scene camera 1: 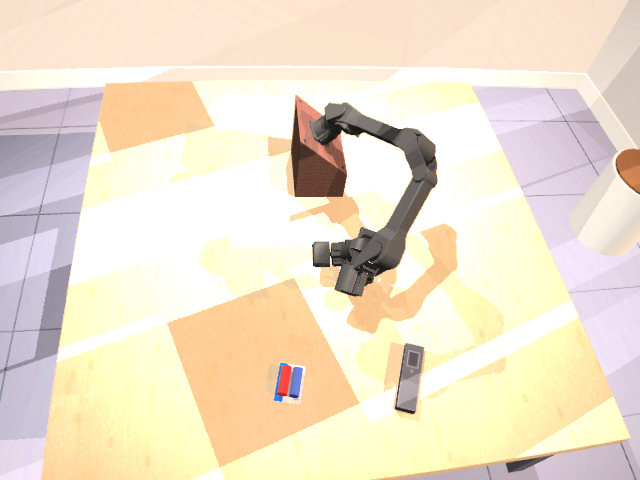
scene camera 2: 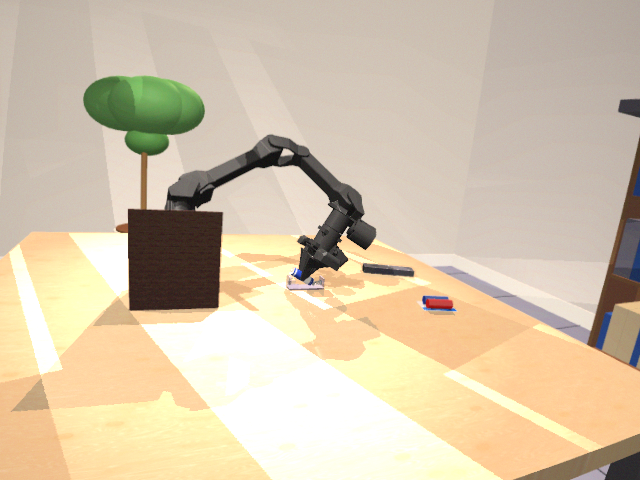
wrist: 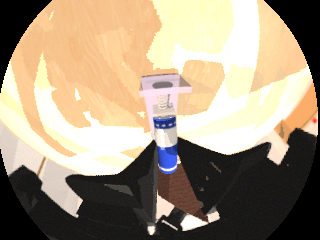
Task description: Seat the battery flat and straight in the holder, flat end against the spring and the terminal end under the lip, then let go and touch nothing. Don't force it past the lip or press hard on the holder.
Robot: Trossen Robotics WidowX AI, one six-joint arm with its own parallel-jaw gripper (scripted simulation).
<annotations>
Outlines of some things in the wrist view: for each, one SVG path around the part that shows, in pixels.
A battery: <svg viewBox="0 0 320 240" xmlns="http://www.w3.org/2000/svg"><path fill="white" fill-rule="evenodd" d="M176 115L153 116L153 124L155 124L153 129L155 129L157 149L159 149L160 172L172 173L177 168L177 157L179 155L177 155Z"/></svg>
</annotations>
